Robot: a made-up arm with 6 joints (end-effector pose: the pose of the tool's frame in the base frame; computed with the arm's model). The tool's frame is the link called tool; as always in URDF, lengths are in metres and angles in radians.
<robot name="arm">
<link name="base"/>
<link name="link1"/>
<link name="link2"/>
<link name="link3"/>
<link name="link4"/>
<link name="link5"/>
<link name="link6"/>
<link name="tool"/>
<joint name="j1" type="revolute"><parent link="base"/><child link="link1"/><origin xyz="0 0 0.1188"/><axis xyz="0 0 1"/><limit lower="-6.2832" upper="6.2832"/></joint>
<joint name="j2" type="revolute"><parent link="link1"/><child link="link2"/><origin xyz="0 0.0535 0" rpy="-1.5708 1.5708 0"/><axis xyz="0 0 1"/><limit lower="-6.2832" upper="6.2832"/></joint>
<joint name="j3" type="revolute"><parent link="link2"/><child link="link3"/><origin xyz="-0.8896 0 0"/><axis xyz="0 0 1"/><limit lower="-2.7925" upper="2.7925"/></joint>
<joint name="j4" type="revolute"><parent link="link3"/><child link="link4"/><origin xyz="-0.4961 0 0" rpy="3.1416 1.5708 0"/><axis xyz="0 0 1"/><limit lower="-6.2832" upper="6.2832"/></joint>
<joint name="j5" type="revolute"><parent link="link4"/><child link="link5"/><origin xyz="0 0 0" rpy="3.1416 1.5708 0"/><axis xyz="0 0 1"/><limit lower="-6.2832" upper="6.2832"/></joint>
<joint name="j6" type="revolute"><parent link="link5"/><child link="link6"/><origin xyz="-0.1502 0 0" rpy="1.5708 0 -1.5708"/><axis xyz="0 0 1"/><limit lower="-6.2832" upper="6.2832"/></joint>
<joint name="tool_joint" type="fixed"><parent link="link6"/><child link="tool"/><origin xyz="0 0 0"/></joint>
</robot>
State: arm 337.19 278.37 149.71 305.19 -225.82 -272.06
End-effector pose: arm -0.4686 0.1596 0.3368 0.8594 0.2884 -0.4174 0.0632
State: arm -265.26 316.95 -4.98 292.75 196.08 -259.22
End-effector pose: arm -0.0189 -0.8842 0.9922 -0.5109 -0.7747 -0.1874 0.3221
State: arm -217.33 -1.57 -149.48 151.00 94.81 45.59
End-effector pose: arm 0.0379 -0.1875 0.5216 -0.4496 -0.6871 0.2582 0.5090
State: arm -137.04 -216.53 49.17 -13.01 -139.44 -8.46
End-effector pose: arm -0.3429 -0.4224 -0.9896 0.3890 0.2176 -0.8158 0.3684
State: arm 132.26 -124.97 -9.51 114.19 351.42 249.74
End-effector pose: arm 0.7794 -0.9069 -0.8362 0.8285 -0.3718 0.4076 0.0961
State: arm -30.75 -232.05 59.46 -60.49 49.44 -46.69
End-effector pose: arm 0.4657 -0.3304 -1.0098 0.5710 -0.6872 -0.1163 0.4338
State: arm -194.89 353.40 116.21 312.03 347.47 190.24
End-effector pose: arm -0.5133 0.0561 0.8073 0.1983 -0.7457 -0.2210 0.5965
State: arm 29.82 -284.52 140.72 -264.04 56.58 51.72
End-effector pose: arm 0.3711 0.4181 -0.1329 -0.8056 -0.3144 0.2170 0.4529
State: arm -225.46 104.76 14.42 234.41 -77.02 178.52
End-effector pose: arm -1.0217 0.7923 -0.4405 0.7549 -0.4822 -0.0549 0.4412
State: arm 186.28 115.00 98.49 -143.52 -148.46 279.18
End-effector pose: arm -0.5362 -0.1598 -0.5293 0.1331 0.1042 -0.7851 0.5959
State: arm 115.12 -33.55 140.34 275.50 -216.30 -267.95
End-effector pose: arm 0.0890 -0.1074 0.7437 0.0877 0.6349 -0.2654 0.7203
